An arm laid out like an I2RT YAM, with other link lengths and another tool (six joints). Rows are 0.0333 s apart.
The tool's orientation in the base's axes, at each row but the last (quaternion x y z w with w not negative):
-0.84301 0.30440 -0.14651 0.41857
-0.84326 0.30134 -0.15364 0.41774
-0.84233 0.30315 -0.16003 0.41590
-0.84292 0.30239 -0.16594 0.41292
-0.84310 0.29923 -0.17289 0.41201
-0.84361 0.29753 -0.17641 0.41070
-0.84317 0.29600 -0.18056 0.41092
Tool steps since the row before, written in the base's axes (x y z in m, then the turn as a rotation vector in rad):
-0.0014 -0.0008 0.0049 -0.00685 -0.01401 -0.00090
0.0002 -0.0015 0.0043 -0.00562 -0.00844 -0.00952
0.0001 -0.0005 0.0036 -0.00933 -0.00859 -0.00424
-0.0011 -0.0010 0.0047 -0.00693 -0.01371 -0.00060
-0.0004 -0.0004 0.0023 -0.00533 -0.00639 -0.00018
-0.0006 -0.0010 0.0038 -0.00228 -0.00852 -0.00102
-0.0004 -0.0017 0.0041 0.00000 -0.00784 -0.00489
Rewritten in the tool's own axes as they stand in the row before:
-0.0006 -0.0030 -0.0042 0.00363 0.00990 -0.01153
0.0011 -0.0028 -0.0034 0.00097 0.01368 -0.00229
0.0005 -0.0027 -0.0024 -0.00168 0.01094 -0.00750
-0.0001 -0.0029 -0.0040 0.00357 0.00959 -0.01147
0.0001 -0.0015 -0.0018 0.00007 0.00515 -0.00654
0.0004 -0.0023 -0.0032 0.00372 0.00577 -0.00563
0.0010 -0.0023 -0.0037 0.00478 0.00773 -0.00167

